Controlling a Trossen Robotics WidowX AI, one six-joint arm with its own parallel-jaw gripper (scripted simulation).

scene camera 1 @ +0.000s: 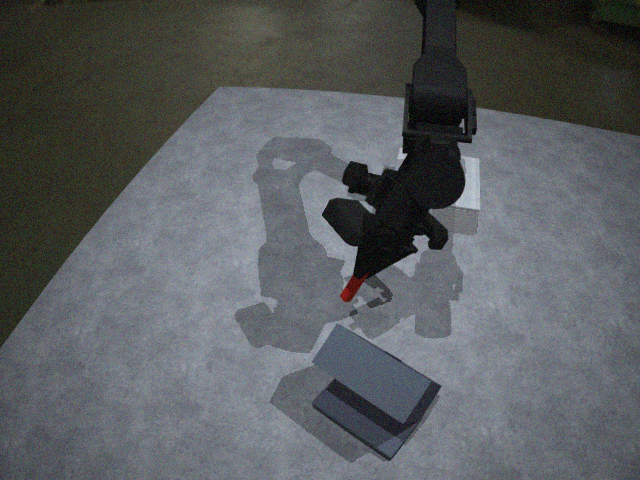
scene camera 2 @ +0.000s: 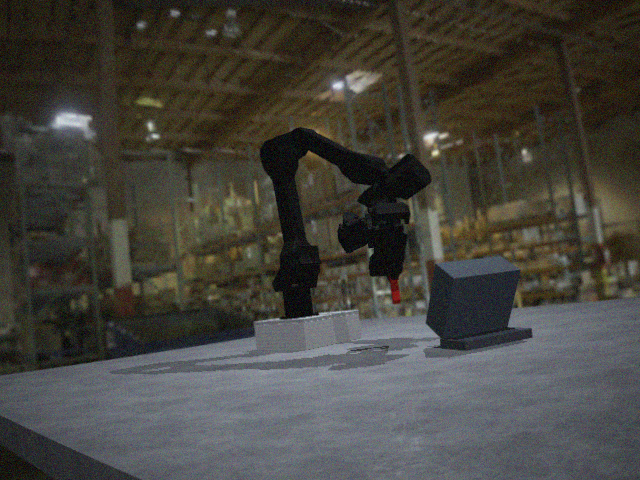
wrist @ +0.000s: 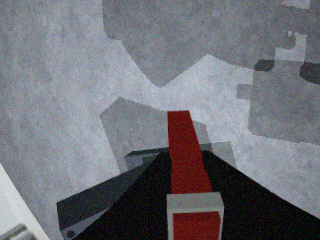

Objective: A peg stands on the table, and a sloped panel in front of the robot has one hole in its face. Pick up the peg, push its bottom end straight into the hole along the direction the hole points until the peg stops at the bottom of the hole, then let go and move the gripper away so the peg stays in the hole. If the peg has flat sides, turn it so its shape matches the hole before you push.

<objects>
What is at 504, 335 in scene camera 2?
A dark base plate.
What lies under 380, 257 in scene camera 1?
My gripper.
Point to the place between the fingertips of my gripper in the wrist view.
At 184, 161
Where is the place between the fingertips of my gripper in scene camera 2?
394, 281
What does my gripper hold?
A red square peg.
</objects>
